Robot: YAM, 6 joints.
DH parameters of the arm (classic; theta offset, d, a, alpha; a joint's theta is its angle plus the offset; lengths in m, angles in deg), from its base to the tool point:
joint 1: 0 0.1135 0.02 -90
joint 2: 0 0 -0.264 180
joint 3: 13.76 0 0.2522 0
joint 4: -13.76 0 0.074 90
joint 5: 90 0 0 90
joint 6: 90 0.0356 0 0
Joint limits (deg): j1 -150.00..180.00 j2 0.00..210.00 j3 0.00..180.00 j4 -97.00..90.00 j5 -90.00..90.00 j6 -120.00..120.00
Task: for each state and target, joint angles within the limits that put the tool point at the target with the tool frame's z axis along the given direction. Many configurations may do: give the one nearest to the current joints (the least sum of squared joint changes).
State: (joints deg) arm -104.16 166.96 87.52 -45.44 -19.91 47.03
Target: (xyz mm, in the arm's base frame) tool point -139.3 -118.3 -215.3 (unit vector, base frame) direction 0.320 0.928 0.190
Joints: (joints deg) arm -134.88 202.22 103.36 -93.27 25.35 47.03
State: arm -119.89 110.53 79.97 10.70 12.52 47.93
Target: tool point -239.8 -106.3 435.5 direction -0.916 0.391 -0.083
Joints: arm -149.87 69.97 76.42 -14.38 52.98 47.93
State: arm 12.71 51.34 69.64 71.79 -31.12 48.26
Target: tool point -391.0 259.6 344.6 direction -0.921 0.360 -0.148
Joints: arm -34.56 5.50 109.91 84.33 13.07 48.26
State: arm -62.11 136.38 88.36 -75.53 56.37 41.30
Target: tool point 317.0 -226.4 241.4 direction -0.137 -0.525 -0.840
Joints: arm -32.83 111.49 94.25 -61.35 31.02 41.30
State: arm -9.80 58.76 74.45 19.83 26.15 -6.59
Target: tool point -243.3 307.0 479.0 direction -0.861 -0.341 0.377
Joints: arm -56.32 13.28 116.08 14.39 64.92 -6.59
